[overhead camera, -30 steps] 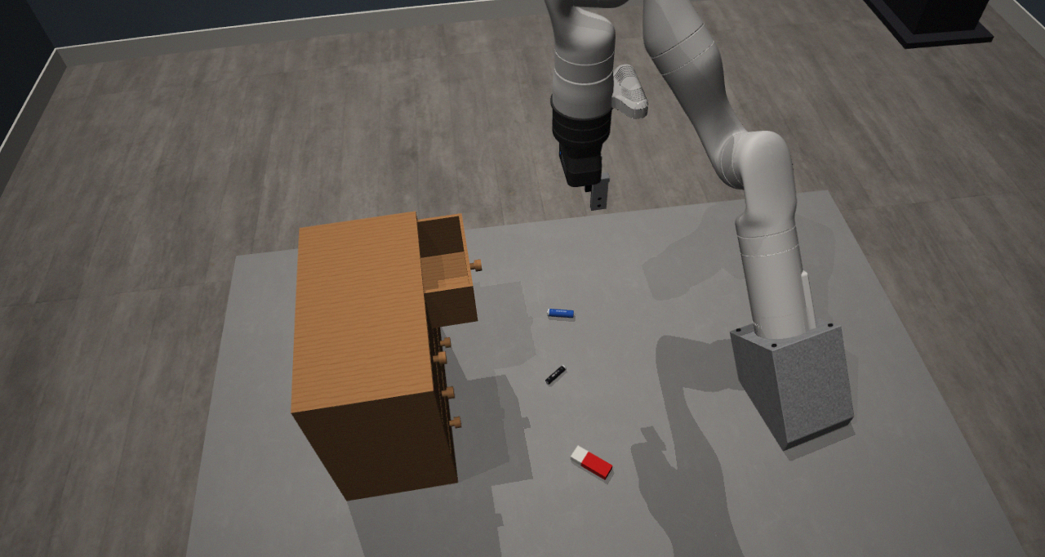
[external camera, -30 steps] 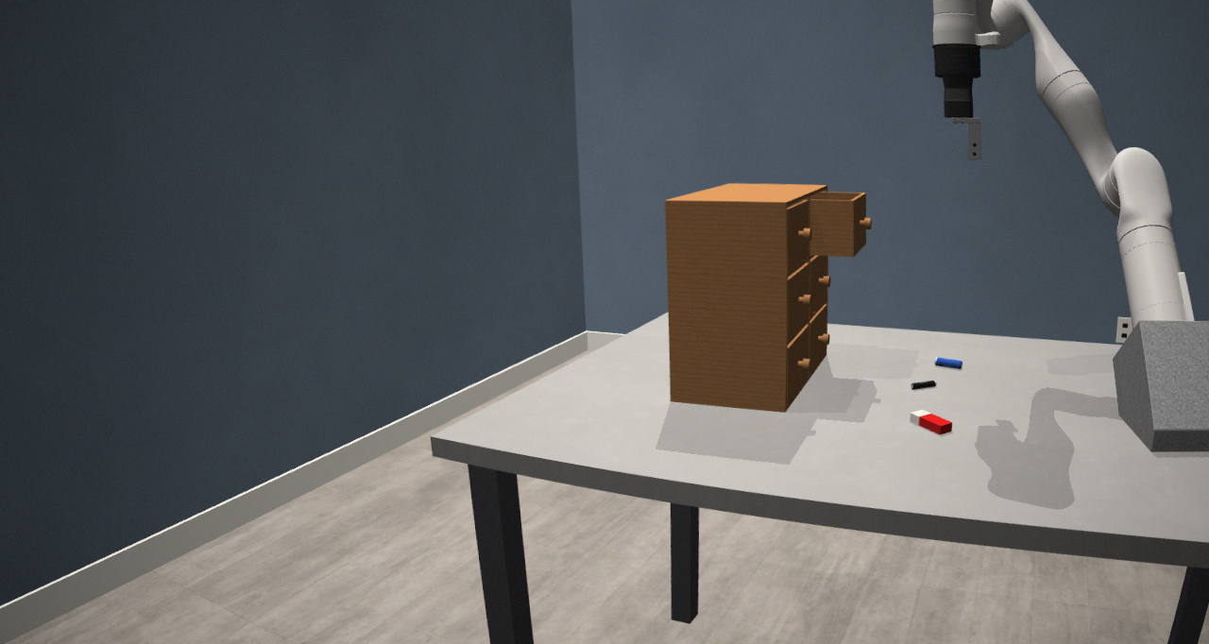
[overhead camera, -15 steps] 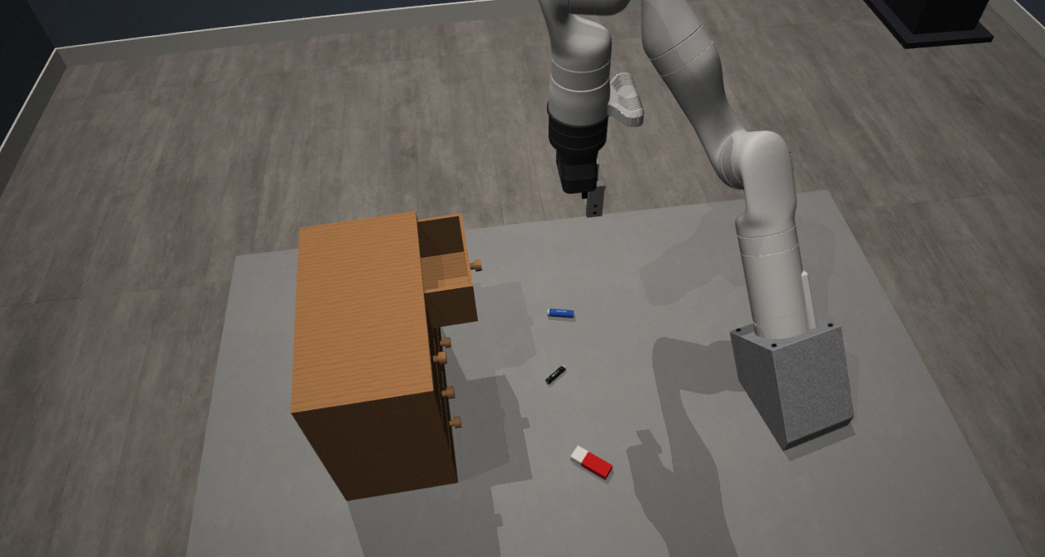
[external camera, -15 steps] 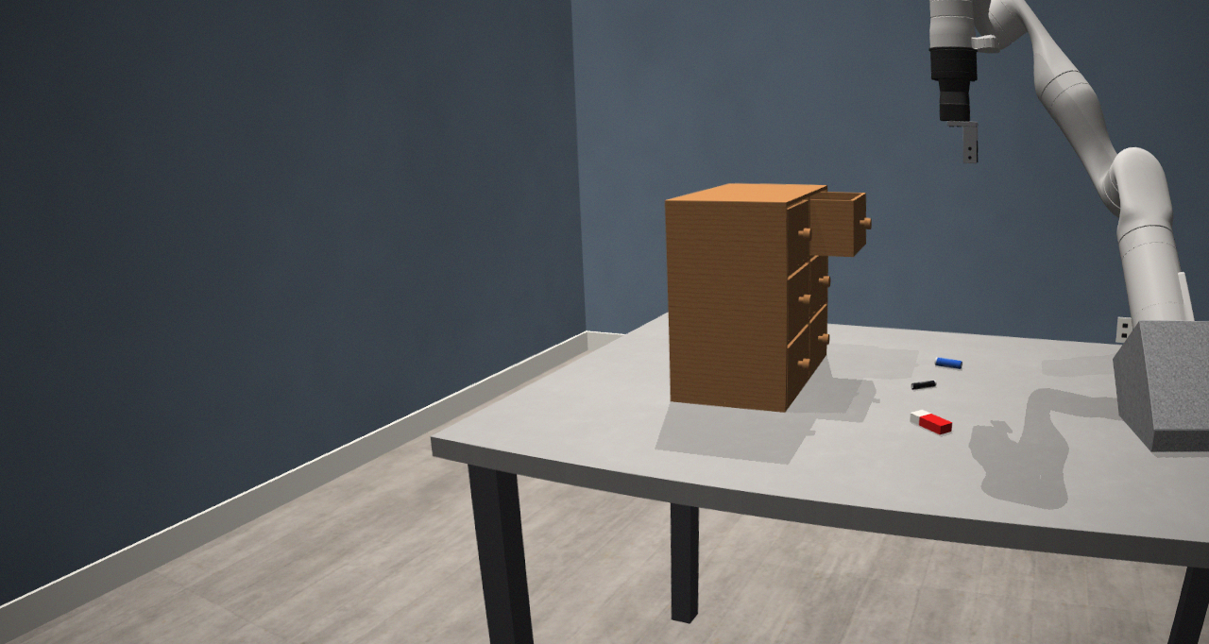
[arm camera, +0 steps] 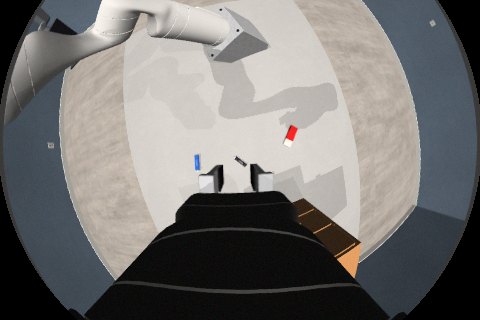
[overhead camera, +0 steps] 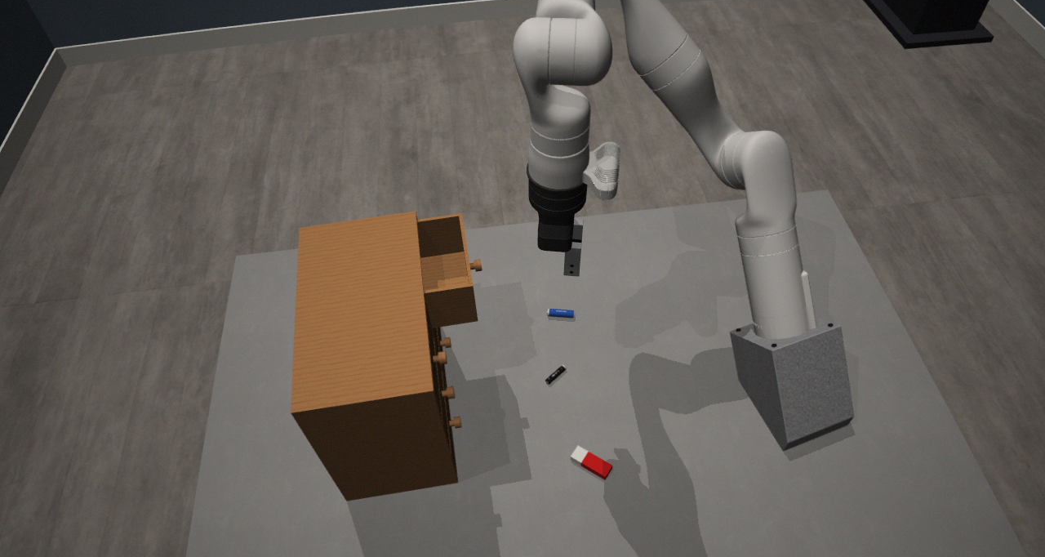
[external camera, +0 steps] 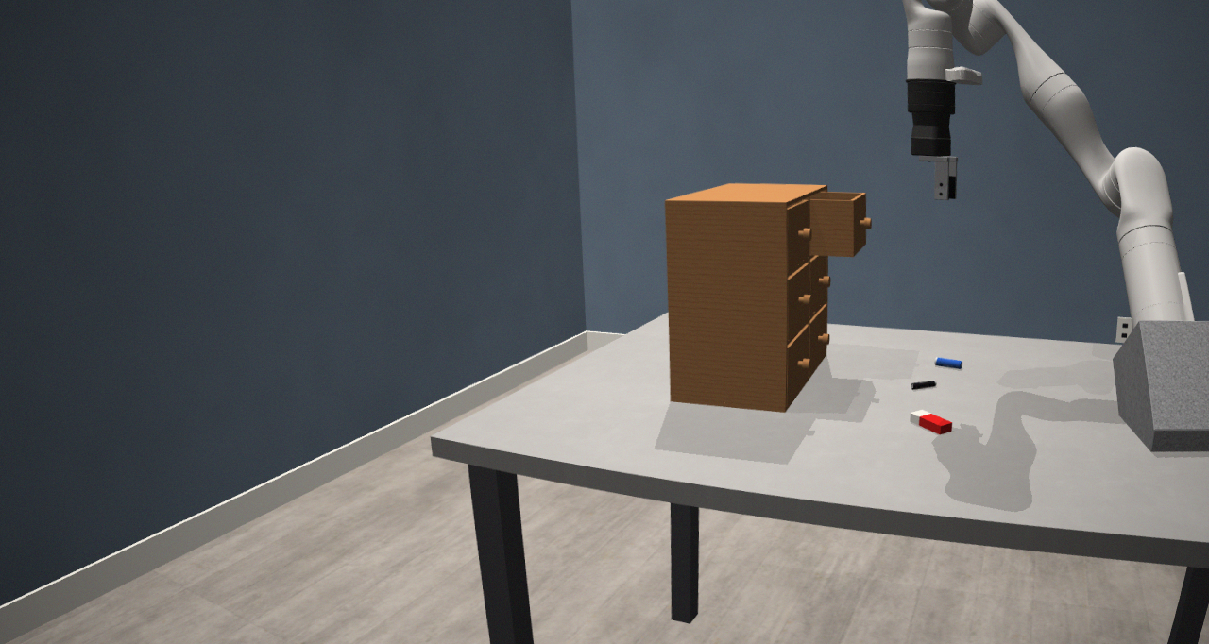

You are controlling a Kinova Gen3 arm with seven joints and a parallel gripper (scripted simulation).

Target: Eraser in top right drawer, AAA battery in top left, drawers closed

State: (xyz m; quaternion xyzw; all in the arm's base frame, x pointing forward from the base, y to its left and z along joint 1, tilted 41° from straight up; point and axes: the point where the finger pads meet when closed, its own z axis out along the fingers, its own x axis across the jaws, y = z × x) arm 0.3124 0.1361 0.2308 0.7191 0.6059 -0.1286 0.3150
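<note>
Now: hand 310 mm above the white eraser and 180 mm to the right of it. The rest, counted from my hand: thicker blue battery (310 mm below, 120 mm to the right, 10 mm behind); then thin black battery (310 mm below, 20 mm ahead, 10 mm to the left).
</note>
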